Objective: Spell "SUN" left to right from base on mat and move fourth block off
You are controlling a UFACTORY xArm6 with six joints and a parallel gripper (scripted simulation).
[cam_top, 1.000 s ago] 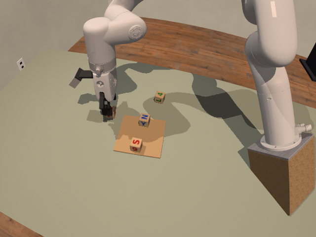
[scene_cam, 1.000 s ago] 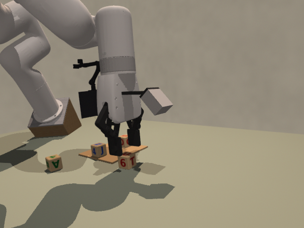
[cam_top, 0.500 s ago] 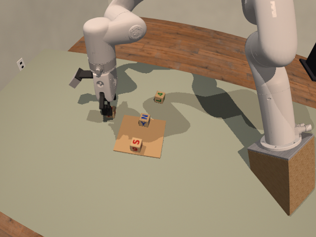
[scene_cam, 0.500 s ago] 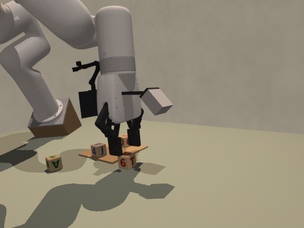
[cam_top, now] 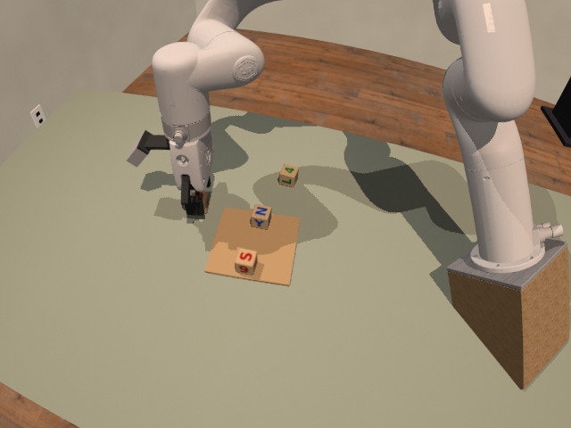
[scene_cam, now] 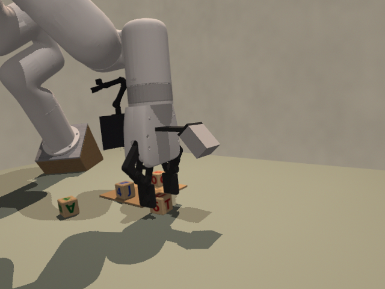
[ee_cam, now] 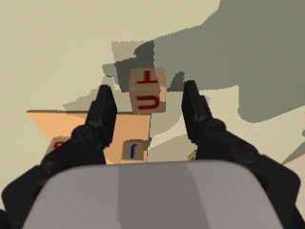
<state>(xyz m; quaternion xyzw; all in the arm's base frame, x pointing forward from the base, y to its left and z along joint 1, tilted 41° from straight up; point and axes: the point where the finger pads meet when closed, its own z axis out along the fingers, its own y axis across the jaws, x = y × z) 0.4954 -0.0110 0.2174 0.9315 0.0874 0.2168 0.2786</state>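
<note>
Right now the U block is 2 cm below my hand. The rest, counted from my hand: tan mat 11 cm behind, 7 cm to the left, 4 cm below; N block 12 cm behind, 2 cm to the left, 2 cm below; S block 11 cm behind, 12 cm to the left, 2 cm below.
</note>
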